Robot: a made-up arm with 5 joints.
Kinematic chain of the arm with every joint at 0, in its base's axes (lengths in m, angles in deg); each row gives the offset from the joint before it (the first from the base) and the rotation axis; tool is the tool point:
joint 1: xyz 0 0 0.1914 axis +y
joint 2: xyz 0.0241 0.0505 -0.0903 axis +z
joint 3: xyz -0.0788 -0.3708 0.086 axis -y
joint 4: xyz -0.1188 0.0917 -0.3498 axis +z
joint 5: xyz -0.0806 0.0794 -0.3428 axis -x
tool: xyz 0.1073 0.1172 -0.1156
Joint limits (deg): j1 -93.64..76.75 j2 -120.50..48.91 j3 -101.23..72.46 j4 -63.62..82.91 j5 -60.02..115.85
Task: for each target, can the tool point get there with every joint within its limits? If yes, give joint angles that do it. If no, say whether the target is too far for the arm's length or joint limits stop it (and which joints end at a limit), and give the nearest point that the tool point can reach.
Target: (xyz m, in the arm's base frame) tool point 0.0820 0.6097 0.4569
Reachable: no: joint limits stop it (at a limit: joint 1, joint 3, joint 5) | nearest point 0.0930 0.6922 0.4994 | short by 0.093 m
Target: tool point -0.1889 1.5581 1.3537
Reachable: no: too far | nearest point -0.0983 0.8258 0.7769 | short by 0.937 m
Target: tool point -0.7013 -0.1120 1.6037
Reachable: no: too far | nearest point -0.4281 -0.0497 1.0535 | short by 0.617 m
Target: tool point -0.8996 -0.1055 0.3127
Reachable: yes | joints 31.71 -0.07 -58.75 -1.30 30.14
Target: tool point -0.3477 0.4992 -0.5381
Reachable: yes | joints -18.63 -49.75 -39.10 20.46 31.29
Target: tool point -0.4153 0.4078 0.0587
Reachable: no: joint limits stop it (at a limit: joint 5) | nearest point -0.5235 0.4820 0.0241 | short by 0.136 m
